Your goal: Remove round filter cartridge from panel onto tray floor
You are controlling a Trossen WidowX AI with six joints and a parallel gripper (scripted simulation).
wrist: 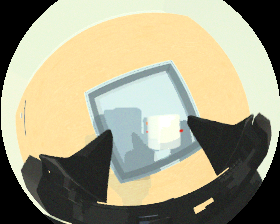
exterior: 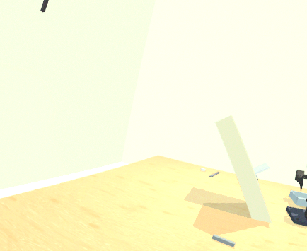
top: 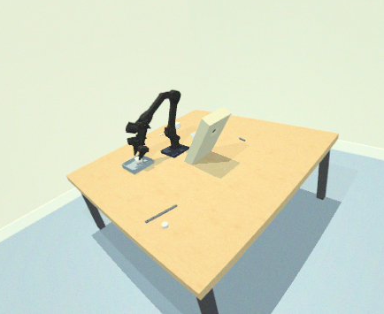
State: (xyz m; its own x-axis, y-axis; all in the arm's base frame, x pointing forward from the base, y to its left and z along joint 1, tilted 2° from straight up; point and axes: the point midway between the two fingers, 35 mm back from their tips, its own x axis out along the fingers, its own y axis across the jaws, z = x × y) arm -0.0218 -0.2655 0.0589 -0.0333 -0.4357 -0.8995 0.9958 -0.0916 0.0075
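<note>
Right now my gripper tip is 20 mm past the round white filter cartridge, 20 mm to the right of it and 30 mm above it. Round my gripper tip: short grey bar 310 mm ahead, 630 mm to the left, 50 mm below; then cream service panel 330 mm ahead, 320 mm to the left, 100 mm above; then grey-blue tray 10 mm to the right, 50 mm below.
</note>
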